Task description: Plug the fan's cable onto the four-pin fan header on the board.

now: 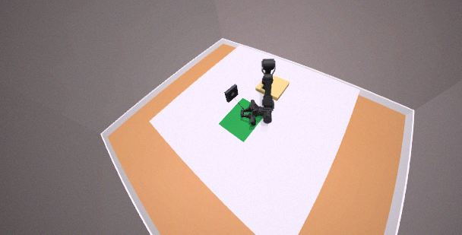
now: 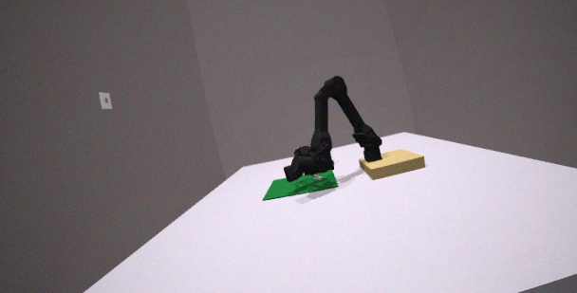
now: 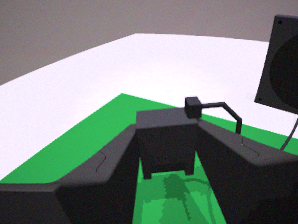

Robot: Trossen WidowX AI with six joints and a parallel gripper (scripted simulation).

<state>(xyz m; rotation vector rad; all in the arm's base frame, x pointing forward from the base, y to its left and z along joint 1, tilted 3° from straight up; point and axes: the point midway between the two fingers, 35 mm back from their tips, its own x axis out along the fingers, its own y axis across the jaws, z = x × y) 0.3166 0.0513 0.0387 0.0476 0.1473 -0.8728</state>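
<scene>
The green board lies 80 mm below my gripper tip. From my gripper tip the other things lie so: black fan: 90 mm behind, 190 mm to the right, 10 mm below; white four-pin fan header: 80 mm behind, 10 mm to the right, 70 mm below; black fan plug: 10 mm below.
</scene>
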